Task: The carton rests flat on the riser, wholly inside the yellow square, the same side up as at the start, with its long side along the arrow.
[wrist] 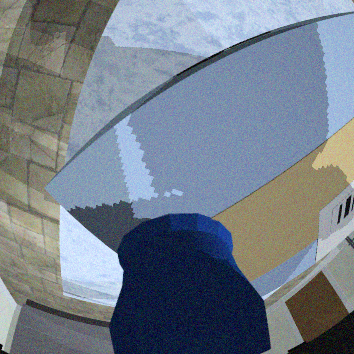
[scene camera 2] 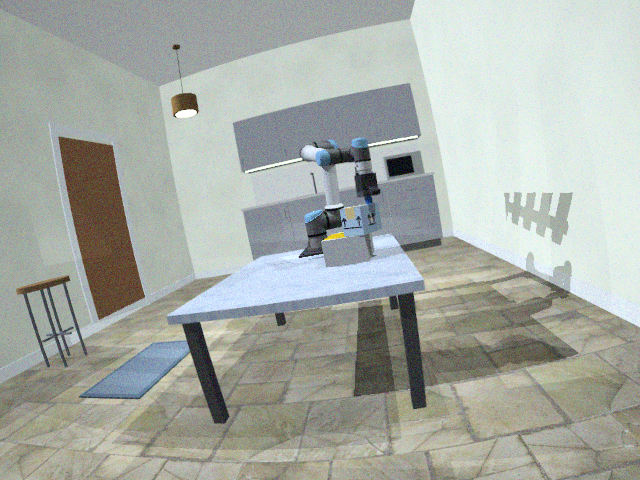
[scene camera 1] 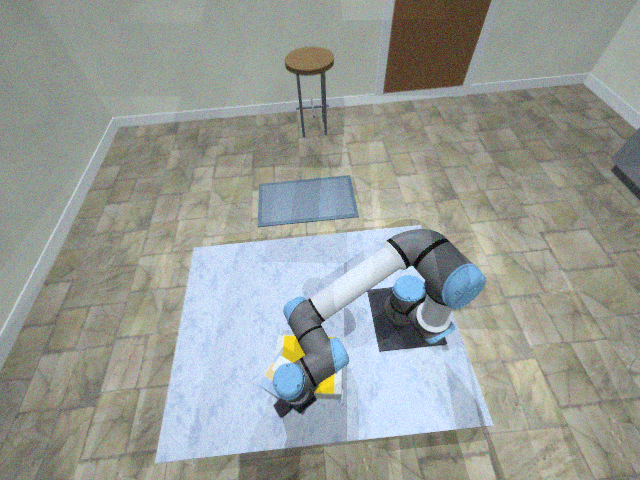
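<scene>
The light blue carton (scene camera 1: 279, 364) (scene camera 2: 353, 223) (wrist: 225, 125) has tan tape and a white barcode label on top. Its printed side arrows point up in scene camera 2. It sits at an angle on the grey riser (scene camera 2: 345, 253) and seems to reach past the riser's edge. Parts of the yellow square (scene camera 1: 291, 348) (scene camera 2: 335, 236) show beside it; the square's arrow is hidden. My blue suction cup (scene camera 2: 368, 199) (wrist: 176, 237) is pressed against the carton's top, off its middle and away from the label, and grips it. In scene camera 1 the arm hides the cup and much of the carton.
The riser stands on the marbled table (scene camera 1: 217, 310) (scene camera 2: 289, 286), near the arm's black base plate (scene camera 1: 385, 333). A stool (scene camera 1: 309, 60) (scene camera 2: 43, 285) and a blue floor mat (scene camera 1: 307, 201) (scene camera 2: 139, 369) are away from the table. Kitchen cabinets (scene camera 2: 325, 126) line the wall behind.
</scene>
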